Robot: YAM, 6 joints.
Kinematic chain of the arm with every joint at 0, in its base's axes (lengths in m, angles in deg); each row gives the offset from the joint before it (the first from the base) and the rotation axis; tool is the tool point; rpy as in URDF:
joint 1: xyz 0 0 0.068 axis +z
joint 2: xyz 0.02 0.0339 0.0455 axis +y
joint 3: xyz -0.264 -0.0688 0 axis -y
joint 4: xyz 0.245 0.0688 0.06 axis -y
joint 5: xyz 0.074 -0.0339 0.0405 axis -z
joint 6: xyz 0.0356 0 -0.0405 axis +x
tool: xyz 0 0 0 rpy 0 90 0
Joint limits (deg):
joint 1: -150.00..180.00
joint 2: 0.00..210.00
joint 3: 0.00..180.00
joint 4: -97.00..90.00
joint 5: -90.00..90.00
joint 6: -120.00..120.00
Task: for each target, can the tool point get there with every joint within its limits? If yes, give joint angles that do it. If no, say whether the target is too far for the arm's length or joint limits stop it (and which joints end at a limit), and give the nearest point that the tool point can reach.
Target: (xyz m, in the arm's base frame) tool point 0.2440 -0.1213 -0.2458
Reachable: yes | joints -31.66 184.96 68.85 51.25 -44.28 37.14
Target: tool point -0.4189 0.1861 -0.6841
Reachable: no: too far | nearest point -0.3266 0.1451 -0.3636 | short by 0.336 m
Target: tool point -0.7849 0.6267 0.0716
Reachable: no: too far | nearest point -0.5043 0.4026 0.0869 | short by 0.359 m
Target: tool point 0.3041 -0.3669 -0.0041
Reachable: yes | joints -54.16 159.58 117.27 -56.30 -62.96 10.67
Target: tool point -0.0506 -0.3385 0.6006
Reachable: yes | joints 76.99 51.64 156.03 39.23 49.18 15.37
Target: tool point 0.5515 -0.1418 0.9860
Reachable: no: too far | nearest point 0.3424 -0.0880 0.6431 | short by 0.405 m
